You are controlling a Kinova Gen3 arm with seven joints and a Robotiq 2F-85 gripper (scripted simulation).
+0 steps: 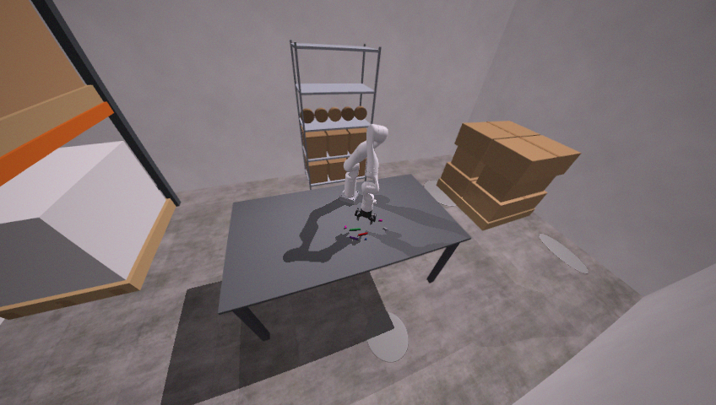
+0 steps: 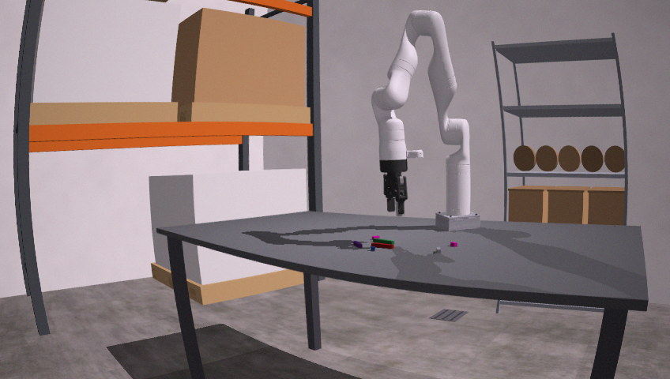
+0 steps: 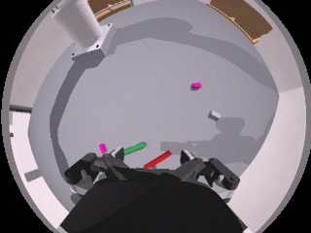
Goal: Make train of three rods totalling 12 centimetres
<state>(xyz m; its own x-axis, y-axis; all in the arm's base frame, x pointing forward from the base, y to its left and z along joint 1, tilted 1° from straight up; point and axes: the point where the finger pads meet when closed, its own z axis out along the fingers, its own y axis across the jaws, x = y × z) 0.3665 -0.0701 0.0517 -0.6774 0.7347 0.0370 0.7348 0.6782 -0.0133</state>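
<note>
Right now the grey rod is 160 mm to the left of my hand, 90 mm below it and 60 mm ahead of it. The rest, counted from my hand: red rod (90 mm below, 40 mm ahead, 20 mm to the right); green rod (90 mm below, 50 mm to the right, 30 mm behind); blue rod (90 mm below, 80 mm ahead, 30 mm to the right).
</note>
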